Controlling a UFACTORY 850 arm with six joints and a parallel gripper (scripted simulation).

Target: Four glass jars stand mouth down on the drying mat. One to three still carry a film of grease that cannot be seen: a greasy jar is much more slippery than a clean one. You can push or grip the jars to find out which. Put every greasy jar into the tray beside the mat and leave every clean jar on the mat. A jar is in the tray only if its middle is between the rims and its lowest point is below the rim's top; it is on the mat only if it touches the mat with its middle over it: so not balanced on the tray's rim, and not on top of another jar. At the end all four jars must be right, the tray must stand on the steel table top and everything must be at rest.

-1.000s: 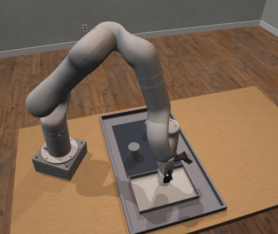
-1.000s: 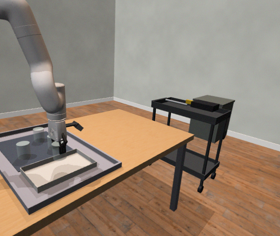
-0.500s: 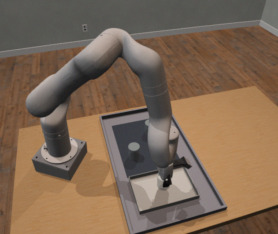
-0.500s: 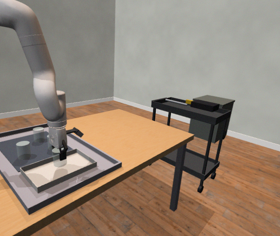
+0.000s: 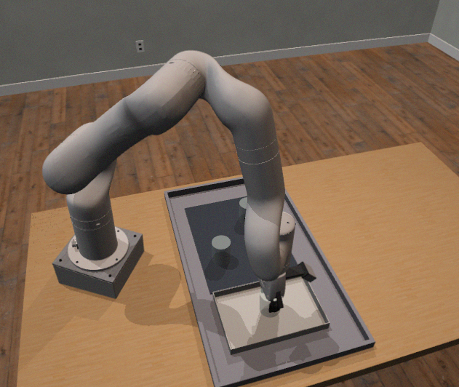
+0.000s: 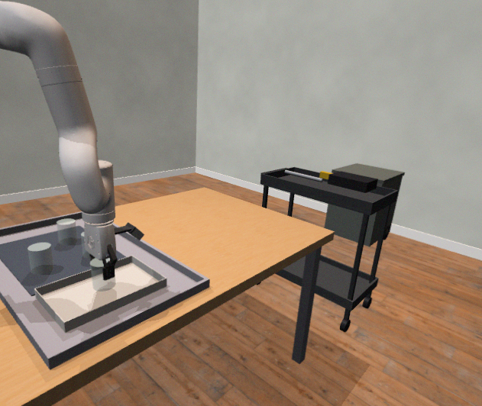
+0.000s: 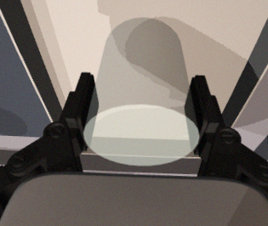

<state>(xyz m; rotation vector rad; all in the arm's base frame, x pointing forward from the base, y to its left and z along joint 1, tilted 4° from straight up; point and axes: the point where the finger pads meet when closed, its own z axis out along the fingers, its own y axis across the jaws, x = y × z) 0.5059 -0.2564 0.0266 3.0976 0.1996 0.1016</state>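
My hand is 7 cm above the pale tray. Round my hand: dark drying mat: 32 cm to the left, 8 cm below, 4 cm behind; then rimmed steel table top: 21 cm to the left, 8 cm below, 1 cm behind.
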